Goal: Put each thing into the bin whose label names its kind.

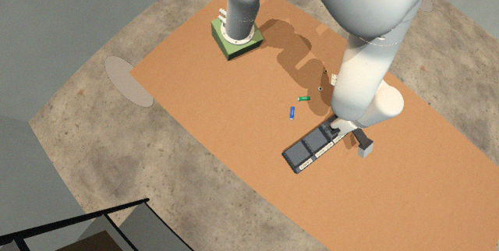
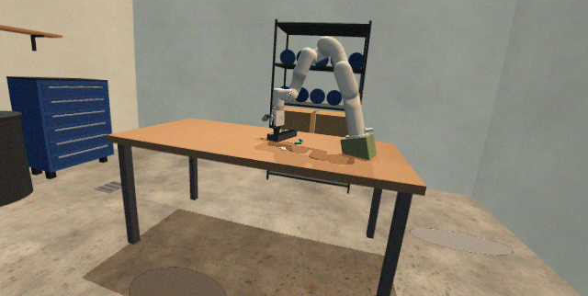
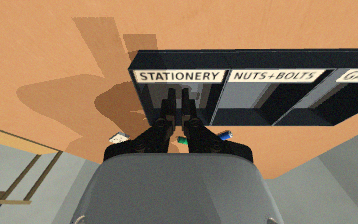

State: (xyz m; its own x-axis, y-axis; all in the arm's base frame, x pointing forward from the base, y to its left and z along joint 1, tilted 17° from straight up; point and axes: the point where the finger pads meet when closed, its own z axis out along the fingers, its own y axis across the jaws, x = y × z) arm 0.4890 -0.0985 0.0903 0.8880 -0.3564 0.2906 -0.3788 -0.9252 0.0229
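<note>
Right now my hand is 19 cm to the right of the white domino, 8 cm past it and 4 cm above it. Round my hand: blue battery 16 cm behind, 4 cm below, 3 cm to the right; dark three-part bin 8 cm to the right, 3 cm below, 3 cm behind; green battery 15 cm behind, 4 cm to the left, 4 cm below.
</note>
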